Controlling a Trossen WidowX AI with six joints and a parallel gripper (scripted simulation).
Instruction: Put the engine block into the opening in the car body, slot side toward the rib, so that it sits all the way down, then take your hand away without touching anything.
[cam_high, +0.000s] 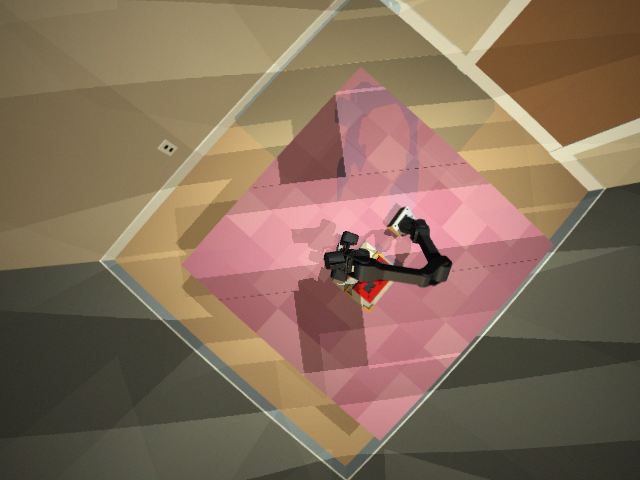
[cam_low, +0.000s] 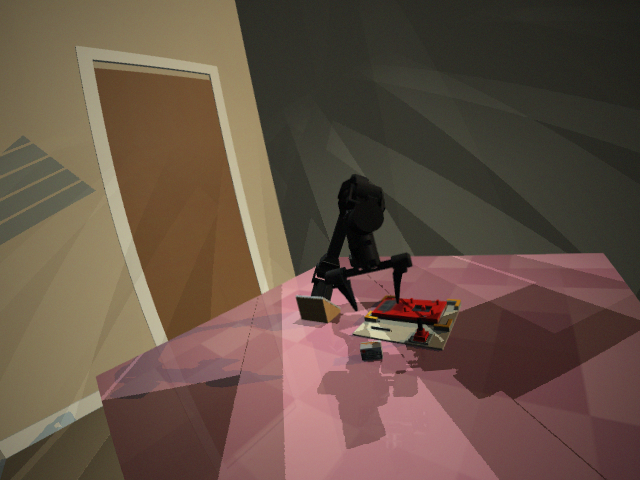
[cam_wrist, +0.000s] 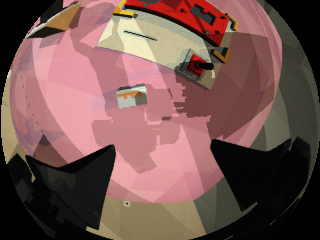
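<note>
The engine block lies 130 mm below my gripper tip and 40 mm behind it. Round my gripper tip: cream base board: 200 mm to the left, 130 mm below, 10 mm behind; then dark upright peg: 100 mm to the left, 100 mm below, 50 mm ahead.
</note>
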